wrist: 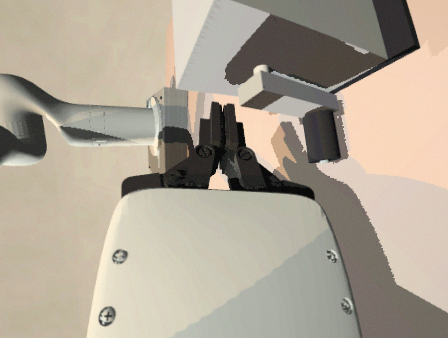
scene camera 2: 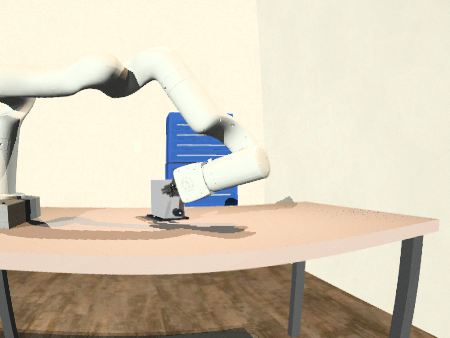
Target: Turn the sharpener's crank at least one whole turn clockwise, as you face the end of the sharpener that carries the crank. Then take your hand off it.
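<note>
The grey sharpener (scene camera 2: 158, 204) (wrist: 200, 55) stands on the table. In the wrist view, its light crank arm (wrist: 287, 97) runs from the hub at the end face toward the right, and the dark cylindrical crank handle (wrist: 322, 137) hangs at its outer end. In the scene view the dark handle (scene camera 2: 177, 212) shows low at the sharpener's right side. My gripper (scene camera 2: 167, 189) (wrist: 219, 118) is shut, with nothing between its fingers. In the wrist view its fingertips are left of the crank arm, apart from the handle.
The wooden table top (scene camera 2: 325, 225) (wrist: 400, 100) carries the sharpener. My arm's base block (wrist: 172, 117) shows at the left of the wrist view. A blue drawer cabinet (scene camera 2: 171, 150) stands behind the table. A plain wall (scene camera 2: 360, 100) rises at the right.
</note>
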